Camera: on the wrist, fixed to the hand. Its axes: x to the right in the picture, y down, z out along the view.
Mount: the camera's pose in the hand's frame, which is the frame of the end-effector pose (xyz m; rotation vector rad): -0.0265 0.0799 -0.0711 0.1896 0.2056 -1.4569
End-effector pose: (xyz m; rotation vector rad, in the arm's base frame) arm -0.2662 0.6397 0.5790 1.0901 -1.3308 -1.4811
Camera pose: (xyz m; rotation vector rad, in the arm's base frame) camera -0.1877 0.6403 0.6564 -2.3043 0.3449 1.8952
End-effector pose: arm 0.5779 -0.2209 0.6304 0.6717 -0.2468 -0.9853
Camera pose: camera 0.6526 -0.1399 0.6280 1.1352 0.4306 -2.2665
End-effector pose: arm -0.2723 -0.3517 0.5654 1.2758 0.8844 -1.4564
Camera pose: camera -0.1765 -0.3005 0.5840 -0.7115 -1.7821 2.1796
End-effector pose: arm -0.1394 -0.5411 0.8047 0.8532 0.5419 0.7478
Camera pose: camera -0.2341 -0.4933 0.8346 0.3538 1.2092 -0.5710
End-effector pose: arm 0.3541 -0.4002 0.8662 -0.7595 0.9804 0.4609
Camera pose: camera 0.2480 -0.4014 0.8364 -1.1397 0.4302 -0.9714
